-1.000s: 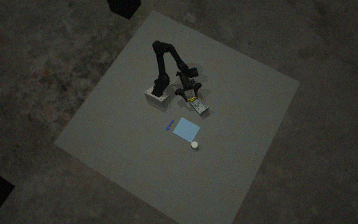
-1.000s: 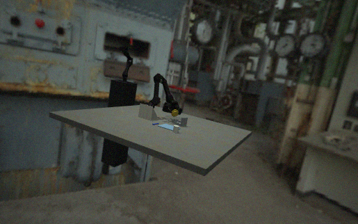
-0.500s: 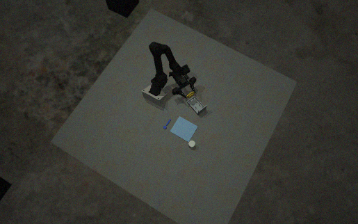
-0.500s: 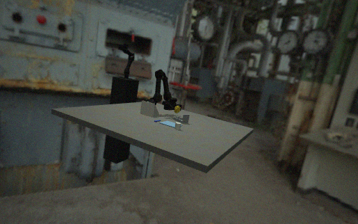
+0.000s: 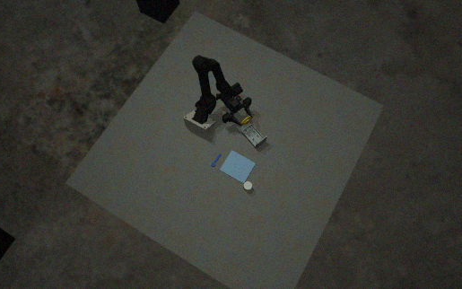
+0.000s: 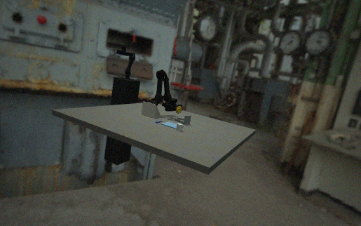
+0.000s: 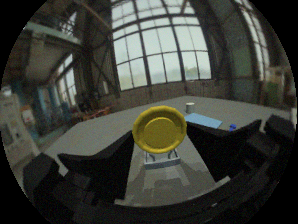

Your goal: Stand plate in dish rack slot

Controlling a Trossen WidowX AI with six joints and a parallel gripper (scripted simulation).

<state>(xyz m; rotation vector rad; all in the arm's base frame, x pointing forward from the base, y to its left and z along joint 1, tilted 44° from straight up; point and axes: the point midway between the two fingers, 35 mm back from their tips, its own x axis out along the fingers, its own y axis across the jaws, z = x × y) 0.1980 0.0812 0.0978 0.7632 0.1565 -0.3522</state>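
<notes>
Now: gripper tip 60 mm short of the grey dish rack, 20 mm to the left of it and 80 mm above it. From my gripper tip the other things lie so: yellow plate (10 mm behind); then blue utensil (50 mm behind, 250 mm to the right, 100 mm below); then light blue mat (70 mm ahead, 220 mm to the right, 100 mm below).
</notes>
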